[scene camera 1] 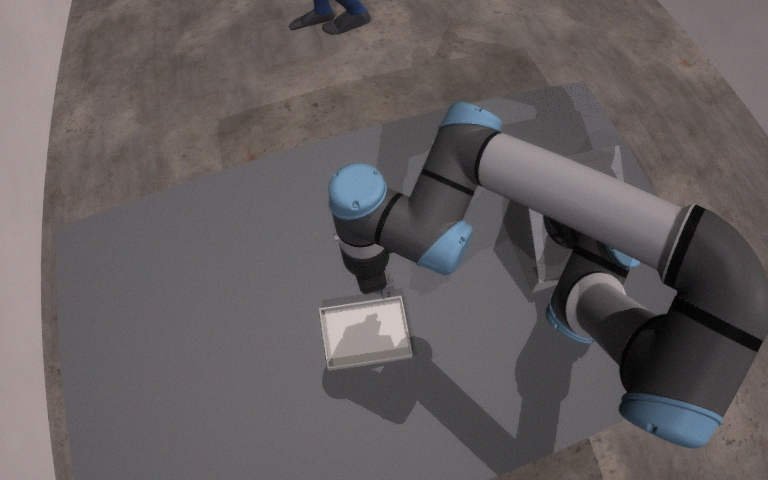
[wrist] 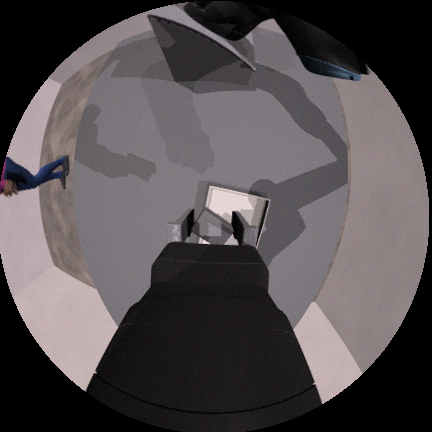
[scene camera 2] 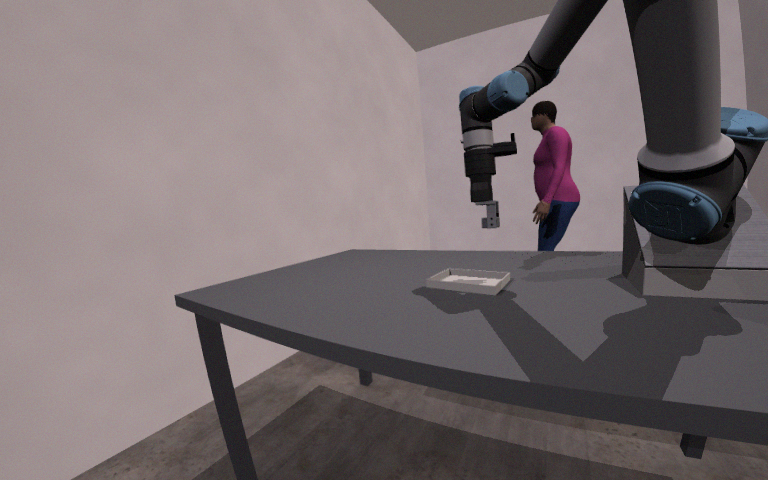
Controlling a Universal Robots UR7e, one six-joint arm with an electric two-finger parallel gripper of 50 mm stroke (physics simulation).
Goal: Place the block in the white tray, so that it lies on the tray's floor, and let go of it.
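Places are measured from the arm's base along level axes (x ahead, y left, z up), in millimetres.
Pixels of known places: gripper, between the fingertips: [scene camera 1: 383, 283] [wrist: 212, 218] [scene camera 2: 493, 227].
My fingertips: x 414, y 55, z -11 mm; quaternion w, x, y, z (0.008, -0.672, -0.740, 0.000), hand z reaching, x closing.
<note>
For each thing: its top centre in the pictures, then the offset to it from my fingertips. Level surfaces: height alone.
- white tray, centre of its top: [scene camera 1: 364, 332] [wrist: 231, 231] [scene camera 2: 469, 276] dx +52, dy +49, dz -115 mm
- grey block, centre of its top: [wrist: 211, 230] [scene camera 2: 490, 217] dx +7, dy +0, dz +25 mm
- grey table, height of its surface: dz -135 mm
The white tray [scene camera 1: 370, 361] [scene camera 2: 464, 286] [wrist: 227, 199] lies flat on the grey table, with shadow falling across its floor. My gripper [scene camera 1: 387, 291] [scene camera 2: 490, 222] [wrist: 212, 218] points down and is shut on the block, well above the table. The grey block [wrist: 212, 227] shows between the two fingers in the wrist view, turned at an angle to them, and covers part of the tray behind it. In scene camera 2 the fingers hang above the tray with a clear gap. In both scene views the block cannot be told apart from the fingers.
The grey table [scene camera 1: 169, 339] [scene camera 2: 317, 316] bears the tray. The robot's box-like pedestal [scene camera 2: 633, 243] [wrist: 185, 57] stands to the right in scene camera 2. A person [scene camera 2: 557, 164] [wrist: 42, 175] in a pink top stands beyond the table. The arm's shadows cross the table.
</note>
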